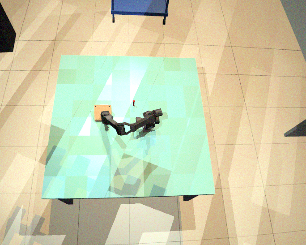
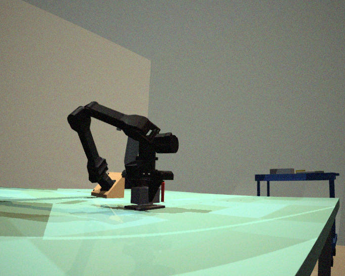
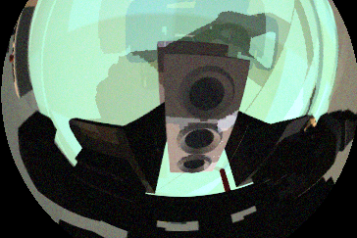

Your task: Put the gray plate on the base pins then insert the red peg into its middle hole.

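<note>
The base lies 1 cm below my gripper tip. From my gripper tip the other things lie so: red peg 20 cm to the left, 9 cm behind, 2 cm above; gray plate 3 cm above.
</note>
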